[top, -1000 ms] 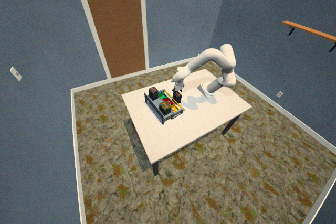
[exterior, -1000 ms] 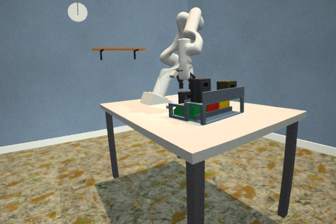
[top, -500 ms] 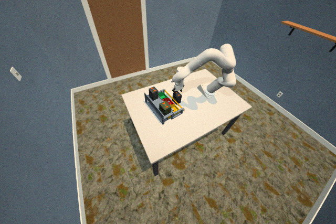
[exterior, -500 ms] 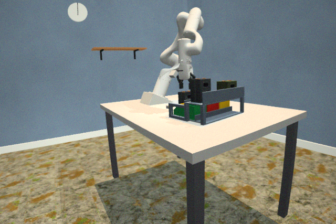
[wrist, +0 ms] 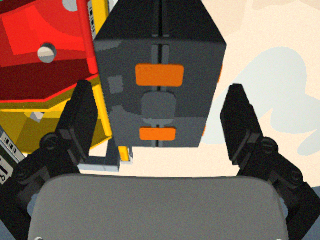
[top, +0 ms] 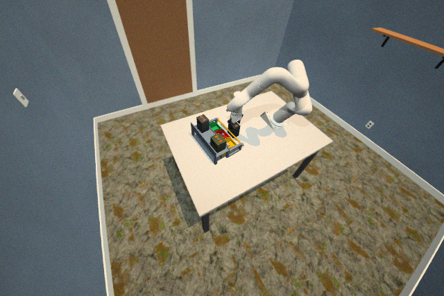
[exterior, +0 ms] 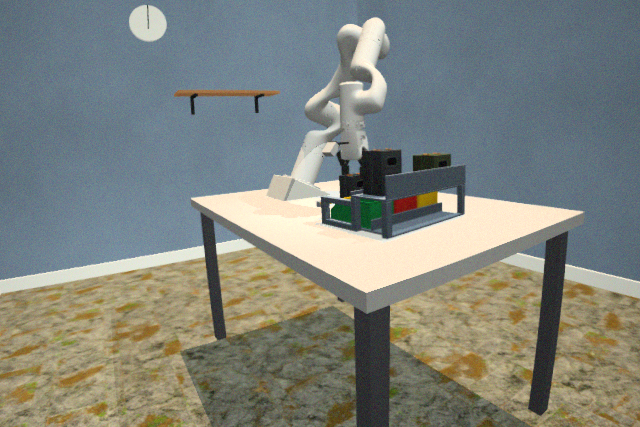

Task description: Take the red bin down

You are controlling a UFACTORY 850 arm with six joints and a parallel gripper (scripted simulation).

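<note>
Now: hand 60 mm above the black box. Round my hand: thin yellow rod: 70 mm below, 50 mm ahead, 10 mm to the left; then yellow bin: 140 mm to the left, 120 mm ahead, 90 mm below; then red bin: 150 mm ahead, 90 mm below, 40 mm to the left.
</note>
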